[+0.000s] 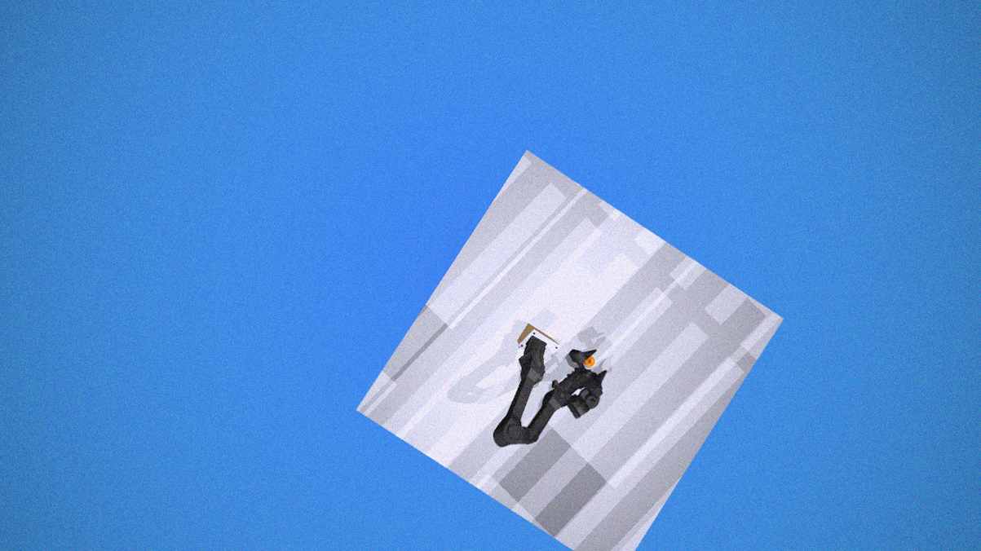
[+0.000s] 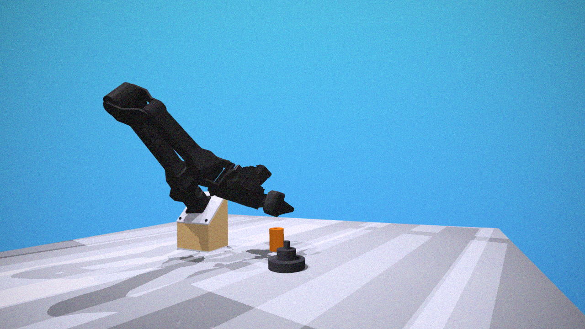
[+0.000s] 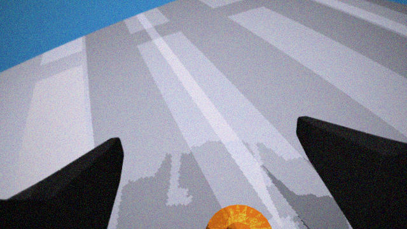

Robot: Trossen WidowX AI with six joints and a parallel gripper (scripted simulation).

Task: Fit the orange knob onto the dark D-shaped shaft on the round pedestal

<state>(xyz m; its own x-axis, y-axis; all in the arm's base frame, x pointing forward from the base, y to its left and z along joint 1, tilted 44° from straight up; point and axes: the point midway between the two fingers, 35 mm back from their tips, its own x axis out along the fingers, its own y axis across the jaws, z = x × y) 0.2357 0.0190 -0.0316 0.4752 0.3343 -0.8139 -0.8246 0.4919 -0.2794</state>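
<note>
Right now my gripper tip is 9 cm above the orange knob, 3 cm to the left of it and 1 cm past it. The rest, counted from my gripper tip: pedestal (17 cm to the right, 9 cm below, 8 cm ahead).
</note>
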